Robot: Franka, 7 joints.
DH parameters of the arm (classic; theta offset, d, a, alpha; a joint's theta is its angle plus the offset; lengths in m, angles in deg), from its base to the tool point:
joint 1: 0 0.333 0 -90
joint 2: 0 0 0 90
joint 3: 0 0.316 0.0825 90
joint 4: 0 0 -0.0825 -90
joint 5: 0 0.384 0 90
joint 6: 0 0 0.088 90
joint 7: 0 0.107 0 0
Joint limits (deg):
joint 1: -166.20..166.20
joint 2: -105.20..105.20
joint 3: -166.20..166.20
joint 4: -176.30..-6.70
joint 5: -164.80..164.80
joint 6: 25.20..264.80
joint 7: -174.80..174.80
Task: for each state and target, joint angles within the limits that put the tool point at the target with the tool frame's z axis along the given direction. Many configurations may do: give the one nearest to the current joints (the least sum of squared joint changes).
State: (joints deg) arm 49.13 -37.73 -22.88 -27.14 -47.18 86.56 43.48
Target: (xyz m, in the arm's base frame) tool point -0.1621 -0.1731 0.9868 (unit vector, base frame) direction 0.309 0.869 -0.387
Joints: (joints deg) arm 70.62 -52.28 15.67 -43.04 -4.95 57.51 43.48
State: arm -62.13 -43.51 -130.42 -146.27 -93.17 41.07 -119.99
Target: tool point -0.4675 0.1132 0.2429 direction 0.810 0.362 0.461
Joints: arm -16.62 -42.99 -163.27 -99.74 -49.13 25.20 -119.99
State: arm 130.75 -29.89 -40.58 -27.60 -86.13 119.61 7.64
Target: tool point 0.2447 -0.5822 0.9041 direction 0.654 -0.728 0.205
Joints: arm 105.14 -53.57 -49.80 -12.96 -98.12 145.90 7.64
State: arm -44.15 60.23 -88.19 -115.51 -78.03 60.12 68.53
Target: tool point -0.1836 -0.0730 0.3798 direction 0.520 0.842 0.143
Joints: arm -24.97 58.78 -109.10 -162.18 -25.10 63.71 68.53
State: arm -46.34 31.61 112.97 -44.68 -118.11 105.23 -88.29
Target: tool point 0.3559 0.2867 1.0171 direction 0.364 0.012 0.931
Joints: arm -62.92 5.46 109.57 -57.13 -164.80 138.90 -88.29
